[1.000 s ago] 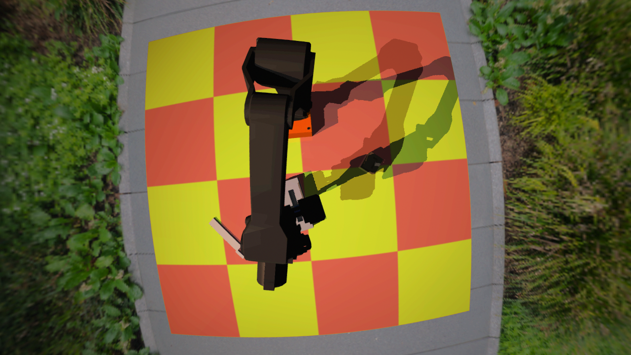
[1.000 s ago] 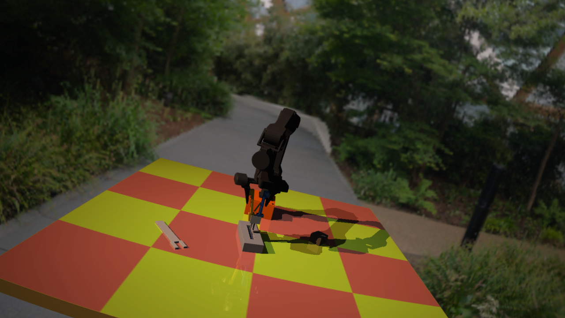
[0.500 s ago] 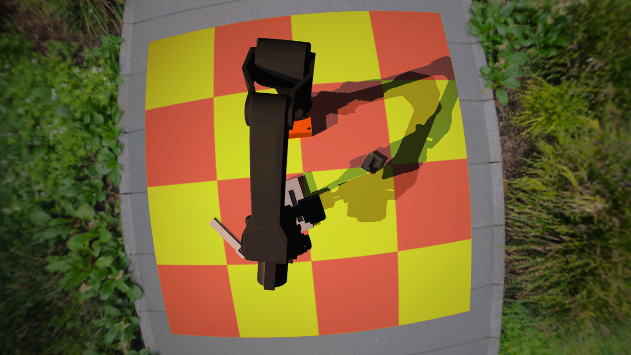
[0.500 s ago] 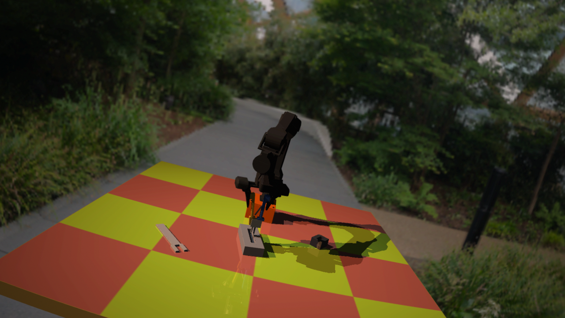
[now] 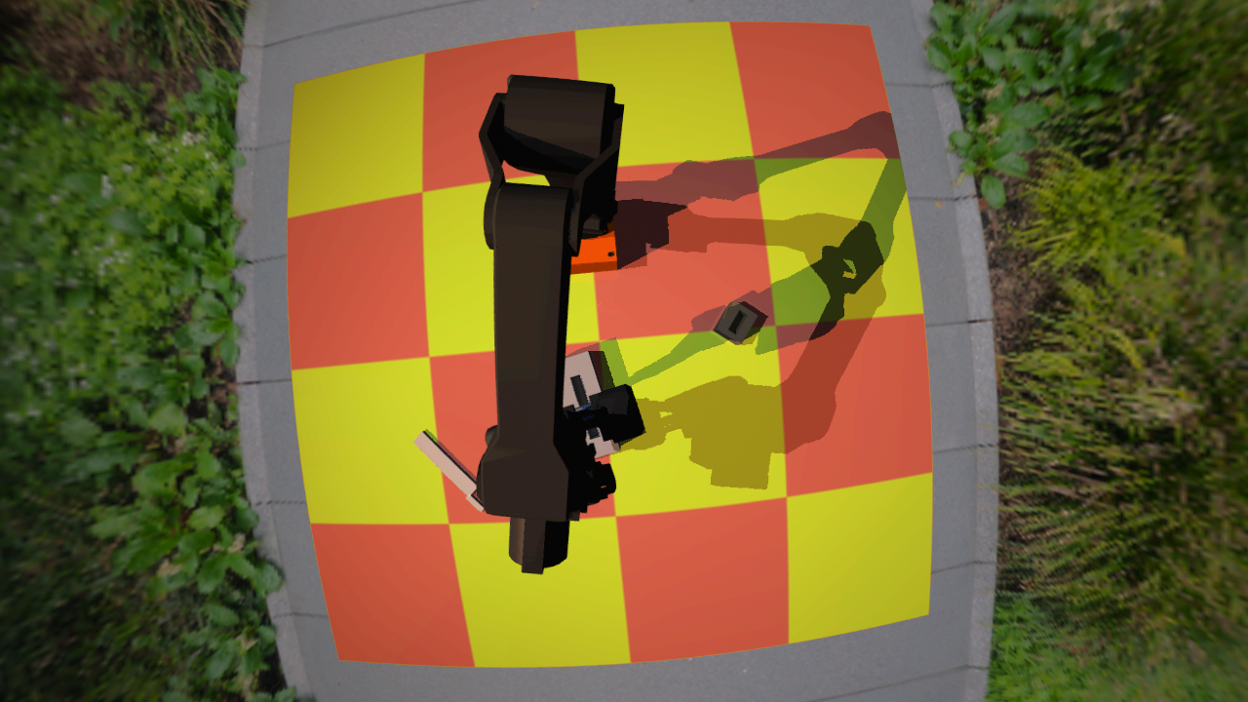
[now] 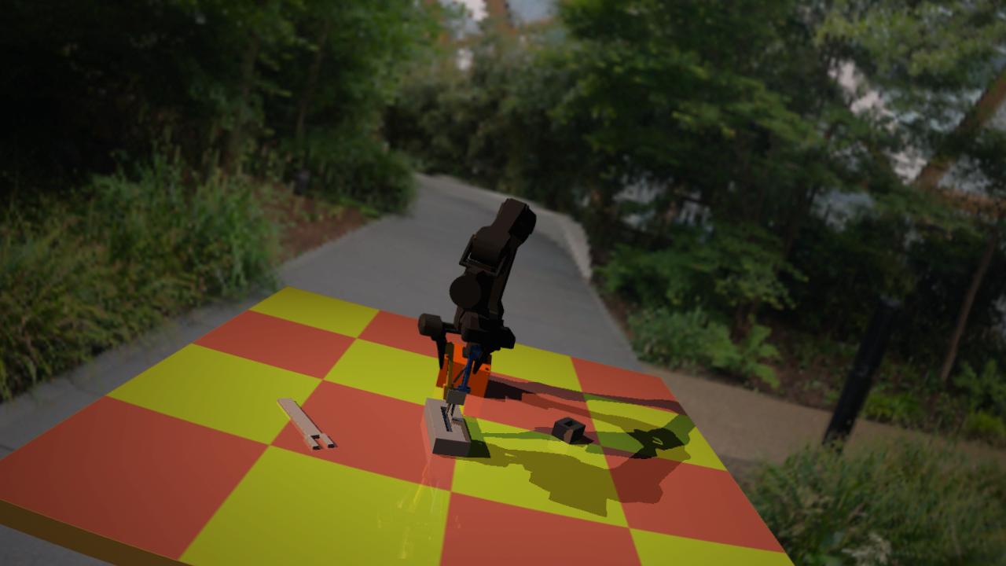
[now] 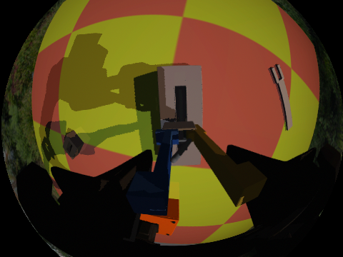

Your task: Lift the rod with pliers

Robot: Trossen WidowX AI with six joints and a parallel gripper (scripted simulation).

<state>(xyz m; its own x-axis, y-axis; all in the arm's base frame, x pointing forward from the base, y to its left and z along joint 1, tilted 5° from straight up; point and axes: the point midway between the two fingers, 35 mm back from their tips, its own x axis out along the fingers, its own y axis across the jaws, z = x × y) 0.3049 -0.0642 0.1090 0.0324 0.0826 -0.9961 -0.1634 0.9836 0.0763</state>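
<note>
Now: gripper tip 2 cm to the left of the yellow handle. The rest, counted from my gripper tip: thin grey rod 13 cm below; then forked strip 25 cm to the right, 14 cm below, 11 cm ahead; then grey channel block 12 cm below.
</note>
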